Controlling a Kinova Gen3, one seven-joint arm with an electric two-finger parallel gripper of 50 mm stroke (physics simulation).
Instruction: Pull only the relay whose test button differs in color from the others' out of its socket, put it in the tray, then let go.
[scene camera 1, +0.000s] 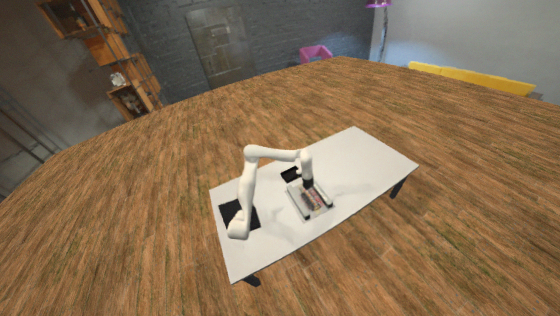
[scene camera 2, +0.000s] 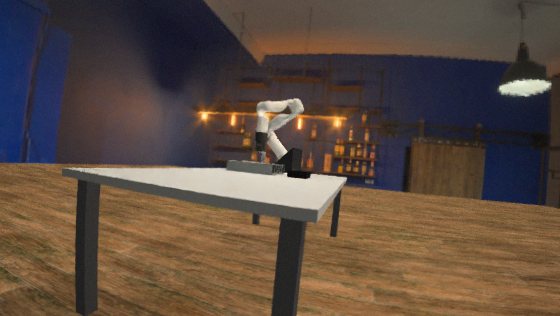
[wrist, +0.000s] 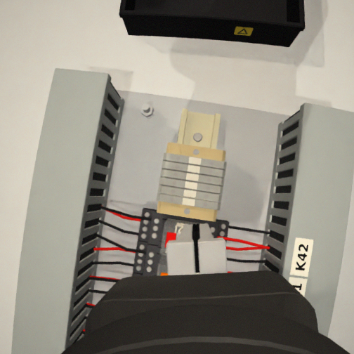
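Seen in the pictures: gripper, fingertip midpoint: (scene camera 1: 306, 188) (scene camera 2: 262, 162); arm's base at its link origin: (scene camera 1: 242, 216) (scene camera 2: 285, 158).
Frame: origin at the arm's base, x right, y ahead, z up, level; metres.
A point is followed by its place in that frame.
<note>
The relay with a red test button (wrist: 171, 239) sits in the socket row, at the end nearest the beige-ended terminal blocks. The fingers hide most of it. Below it in the wrist view, a bit of an orange button (wrist: 164, 274) shows at the edge of the gripper body. My gripper (wrist: 196, 240) (scene camera 1: 308, 187) @(x 0.043, y 0.497, z -0.041 m) (scene camera 2: 262, 160) @(x 0.043, y 0.497, z -0.041 m) points down over the red-button relay. Its two fingers are shut together, with no relay visible between them. The black tray (wrist: 210, 29) (scene camera 1: 284, 175) @(x -0.233, y 0.462, z -0.108 m) lies beyond the panel's far end.
Grey wire ducts (wrist: 70, 200) (wrist: 320, 200) run along both sides of the panel, with red and black wires to the sockets. Terminal blocks (wrist: 192, 182) and a rail end (wrist: 199, 125) lie between the relays and the tray. A label K42 (wrist: 302, 256) is on the right duct.
</note>
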